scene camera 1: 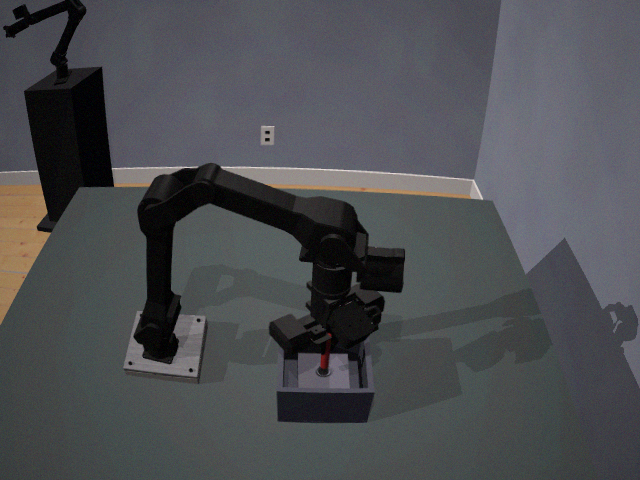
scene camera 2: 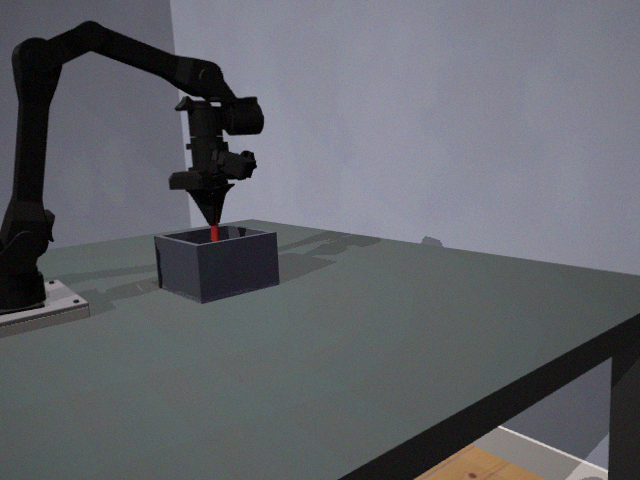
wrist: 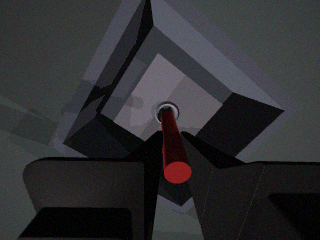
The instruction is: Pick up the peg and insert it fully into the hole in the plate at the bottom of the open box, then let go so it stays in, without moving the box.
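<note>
My gripper: visible, scene camera 2 and wrist view included. Also in the pictures: a peg, a box, a plate.
</note>
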